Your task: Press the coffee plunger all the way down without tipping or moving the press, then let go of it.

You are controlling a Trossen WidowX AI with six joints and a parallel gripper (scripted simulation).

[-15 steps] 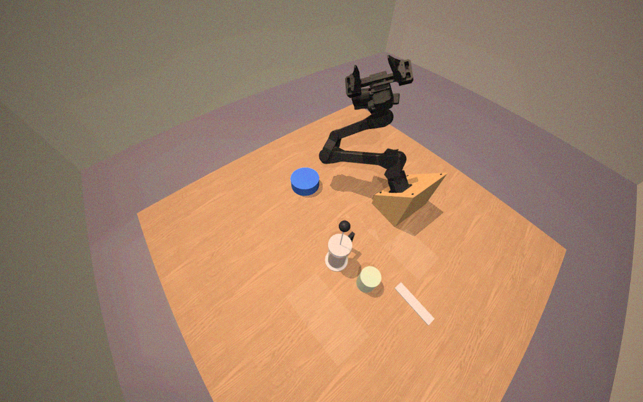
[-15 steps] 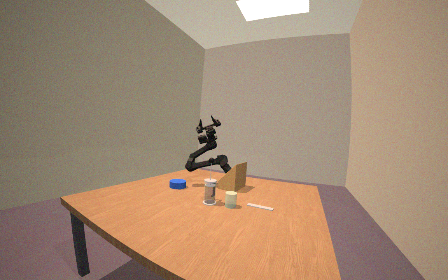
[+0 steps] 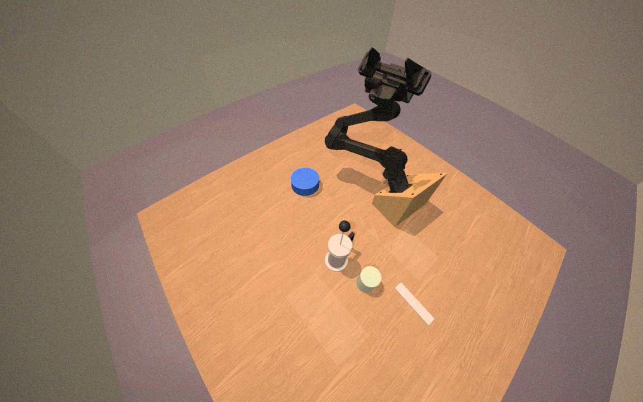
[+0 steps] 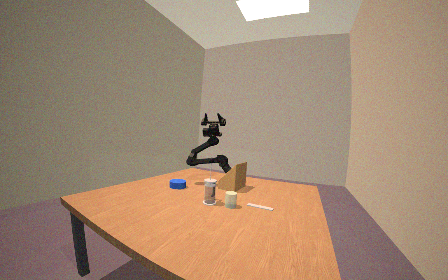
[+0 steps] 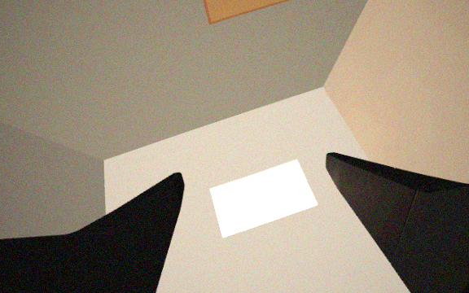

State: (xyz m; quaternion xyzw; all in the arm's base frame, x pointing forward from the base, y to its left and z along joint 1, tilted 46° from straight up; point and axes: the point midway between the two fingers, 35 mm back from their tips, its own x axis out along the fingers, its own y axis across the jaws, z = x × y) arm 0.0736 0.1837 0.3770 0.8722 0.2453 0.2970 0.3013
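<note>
Now: the coffee press 420 mm below my gripper tip, 220 mm ahead of it and 170 mm to the left of it. The rest, counted from my gripper tip: white flat strip: 540 mm below, 440 mm to the left, 130 mm ahead; then pale green cylinder: 510 mm below, 290 mm to the left, 210 mm ahead.
</note>
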